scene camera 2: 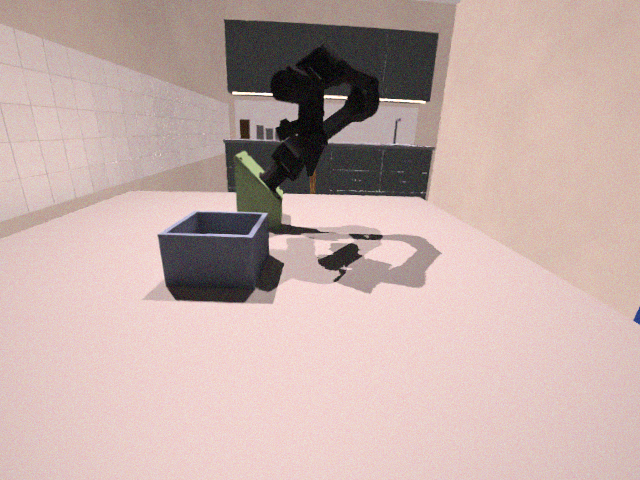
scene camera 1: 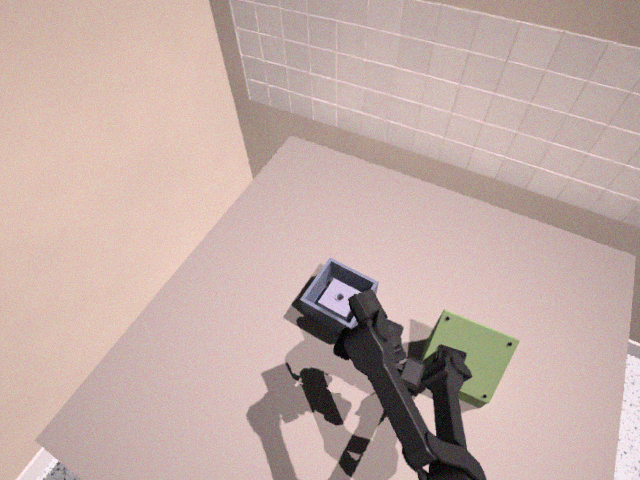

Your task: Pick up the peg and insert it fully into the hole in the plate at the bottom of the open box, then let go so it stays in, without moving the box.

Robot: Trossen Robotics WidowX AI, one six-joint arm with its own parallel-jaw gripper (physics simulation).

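Where they show: gripper, between the fingertips: [scene camera 2: 309,175]; arm's base, origin of its link: [scene camera 2: 267,183] [scene camera 1: 449,360].
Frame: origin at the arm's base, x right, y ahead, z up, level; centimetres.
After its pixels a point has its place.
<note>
The orange-brown peg [scene camera 2: 312,182] @(x -10.8, y 17.2, z 3.1 cm) hangs upright below my gripper [scene camera 2: 311,172] @(x -10.2, y 16.4, z 4.5 cm), which is shut on it. Peg and fingers are raised above the table, behind and to the right of the box in scene camera 2. In scene camera 1 the arm hides the fingers and peg. The blue-grey open box [scene camera 1: 310,304] @(x 2.4, y 37.8, z -2.3 cm) [scene camera 2: 209,262] @(x 10.1, y 39.8, z -7.1 cm) stands upright on the table. The pale plate [scene camera 1: 329,302] @(x 6.5, y 34.0, z -6.3 cm) lies at its bottom, with a dark round hole [scene camera 1: 339,297] in its middle. The arm covers the box's right corner in scene camera 1; the box walls hide the plate in scene camera 2.
A green sloped block [scene camera 1: 483,356] @(x 2.4, y -6.7, z 3.2 cm) [scene camera 2: 252,198] @(x 4.1, y 5.5, z -3.4 cm) stands on the table [scene camera 1: 206,310] @(x -6.9, y 68.6, z -12.1 cm) [scene camera 2: 361,361] @(x -11.1, y 60.7, z -12.0 cm), with part of the arm over it in scene camera 1. The arm casts shadows on the table. A tiled wall runs along one side.
</note>
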